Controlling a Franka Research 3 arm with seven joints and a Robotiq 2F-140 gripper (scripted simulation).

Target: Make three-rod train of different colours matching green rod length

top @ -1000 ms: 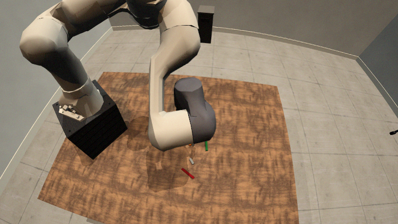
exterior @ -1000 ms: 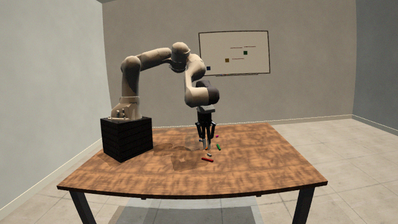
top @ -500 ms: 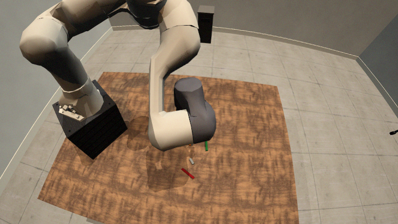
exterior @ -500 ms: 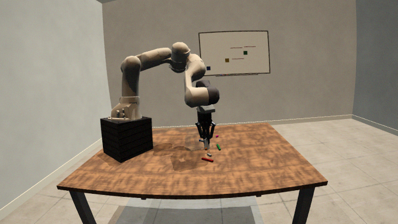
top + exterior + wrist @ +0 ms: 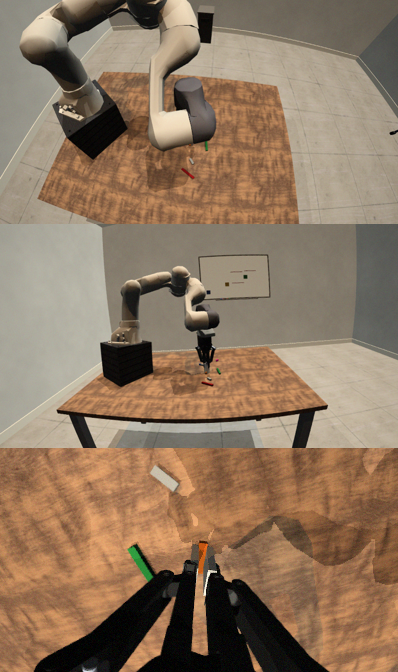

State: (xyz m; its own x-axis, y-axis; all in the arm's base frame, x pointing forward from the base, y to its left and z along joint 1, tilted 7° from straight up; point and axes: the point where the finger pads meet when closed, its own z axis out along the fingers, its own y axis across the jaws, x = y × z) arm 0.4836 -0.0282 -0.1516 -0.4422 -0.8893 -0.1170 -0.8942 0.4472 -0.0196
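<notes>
Now: the blue rod 40 mm behind my hand, 140 mm to the left of it and 30 mm below it. Also, from my hand: green rod 70 mm ahead, 30 mm below; red rod 160 mm to the right, 30 mm below; orange rod 30 mm below.
</notes>
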